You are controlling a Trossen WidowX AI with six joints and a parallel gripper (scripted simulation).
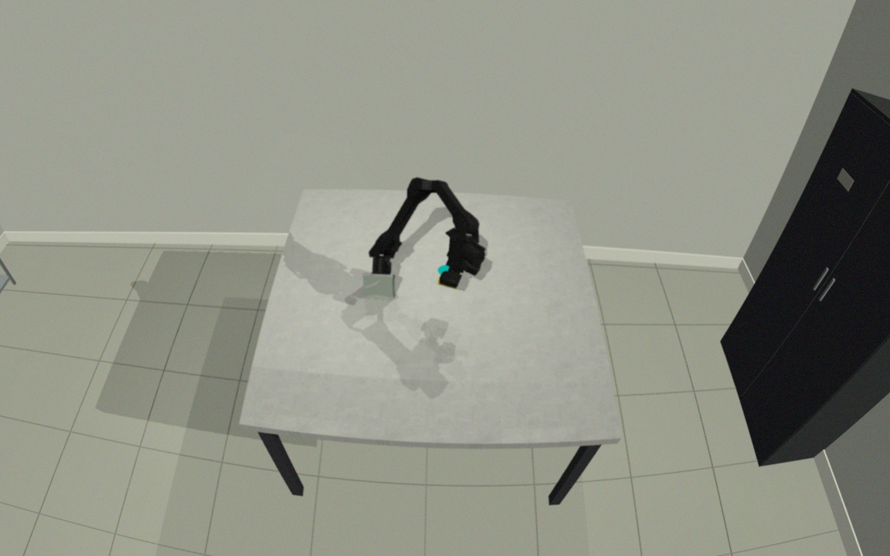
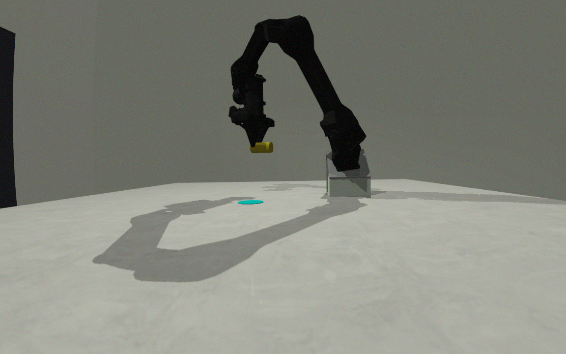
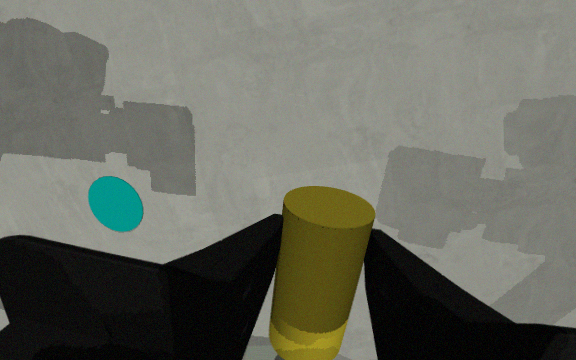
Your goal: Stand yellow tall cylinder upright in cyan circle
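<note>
Right now my gripper tip is 210 mm to the right of the cyan circle and 140 mm above it. The rest, counted from my gripper tip: yellow cylinder 20 mm behind, 10 mm to the left.
</note>
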